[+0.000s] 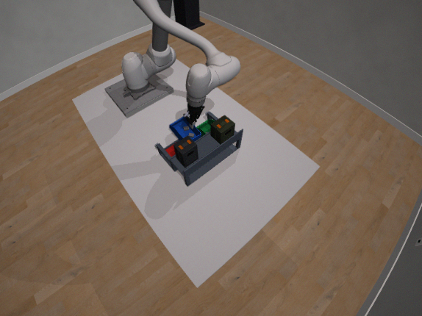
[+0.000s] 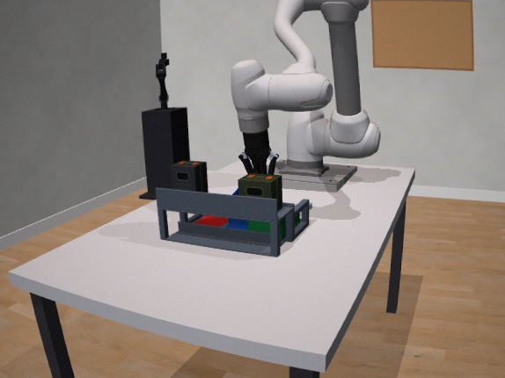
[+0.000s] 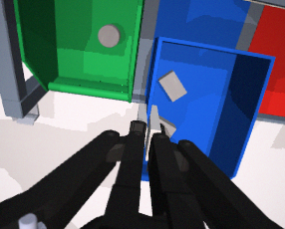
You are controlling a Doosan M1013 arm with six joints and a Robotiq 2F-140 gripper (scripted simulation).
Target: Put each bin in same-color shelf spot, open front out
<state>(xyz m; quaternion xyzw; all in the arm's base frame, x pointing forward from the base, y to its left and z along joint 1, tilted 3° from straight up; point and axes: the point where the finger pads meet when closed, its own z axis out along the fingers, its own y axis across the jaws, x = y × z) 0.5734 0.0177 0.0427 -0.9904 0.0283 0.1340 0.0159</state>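
Right now my hand is 50 mm to the left of the blue bin, 40 mm above it and 20 mm past it. Also, from my hand: green bin (80 mm ahead, 60 mm to the left, 60 mm below); red mark (160 mm to the right, 90 mm below, 70 mm ahead); blue mark (90 mm below, 80 mm ahead, 50 mm to the right).
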